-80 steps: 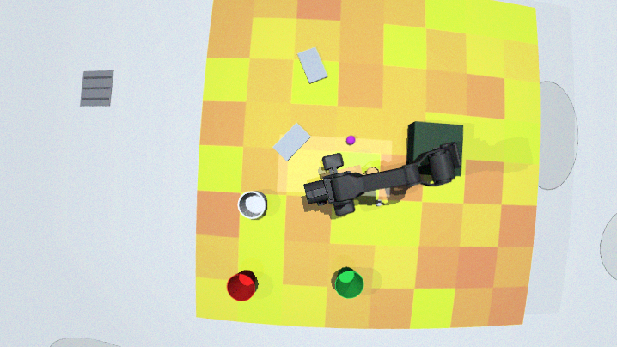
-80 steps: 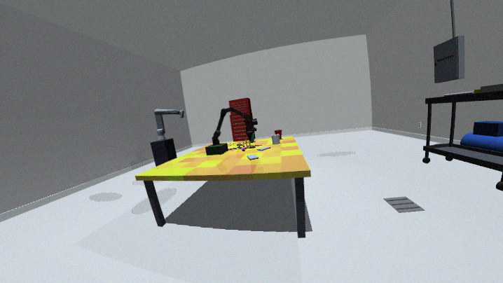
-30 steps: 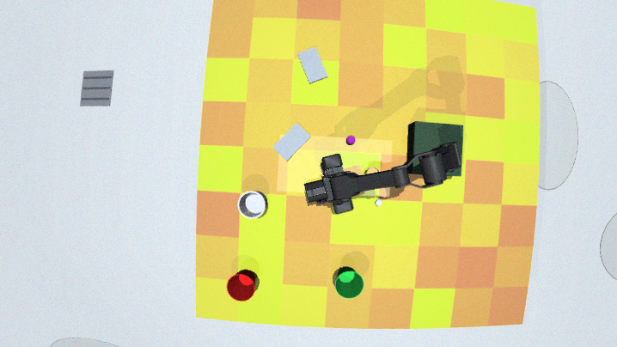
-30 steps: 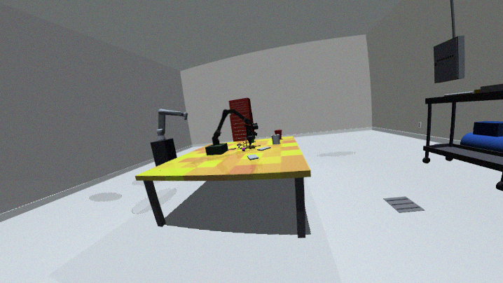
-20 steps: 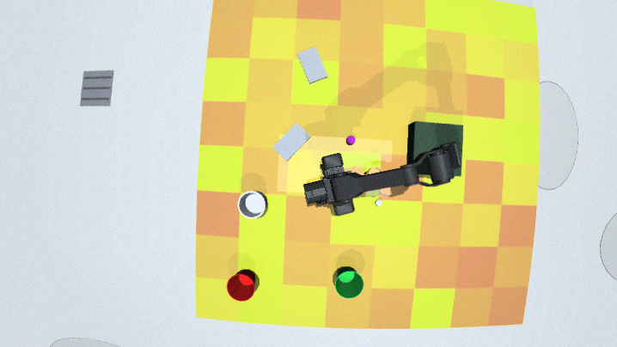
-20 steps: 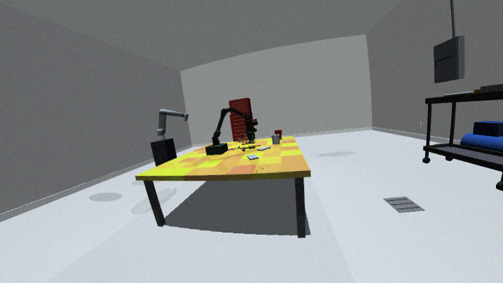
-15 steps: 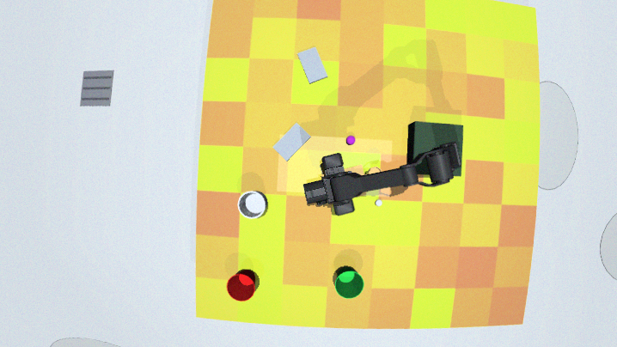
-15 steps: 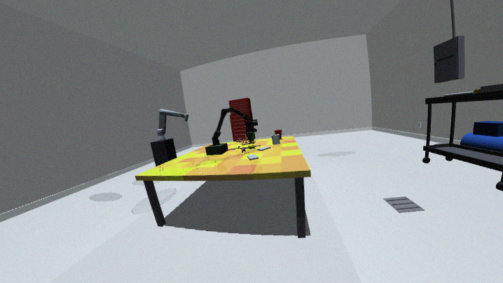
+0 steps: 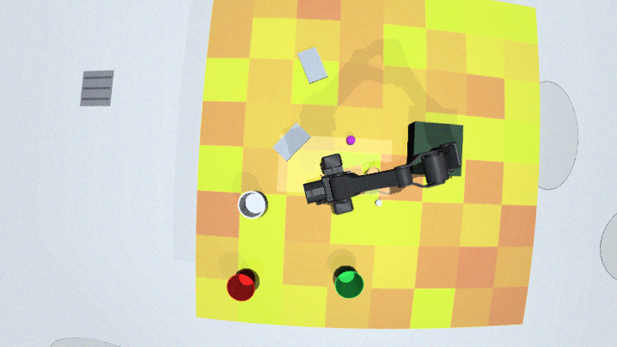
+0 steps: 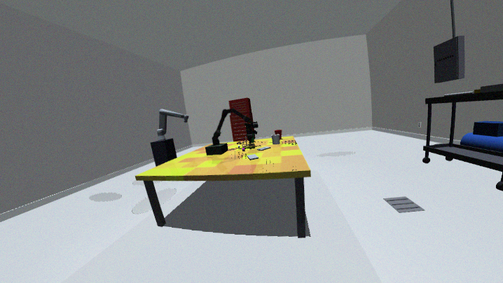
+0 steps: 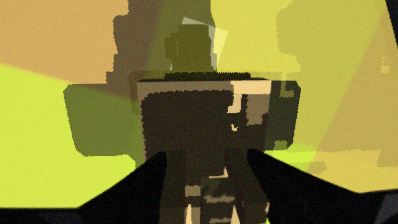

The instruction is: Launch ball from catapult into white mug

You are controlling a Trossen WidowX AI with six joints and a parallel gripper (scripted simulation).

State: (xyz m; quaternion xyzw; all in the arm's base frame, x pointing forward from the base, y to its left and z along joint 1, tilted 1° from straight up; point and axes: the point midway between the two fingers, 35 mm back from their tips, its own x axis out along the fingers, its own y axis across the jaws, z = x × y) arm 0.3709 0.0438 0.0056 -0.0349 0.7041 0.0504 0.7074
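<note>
The purple ball lies 7 cm behind my gripper tip, 14 cm to the right of it and 3 cm below it. Round my gripper tip: white mug 28 cm ahead, 3 cm to the left, 2 cm below; white ball 14 cm behind, 9 cm to the left, 4 cm below; catapult 7 cm behind, 2 cm above.
</note>
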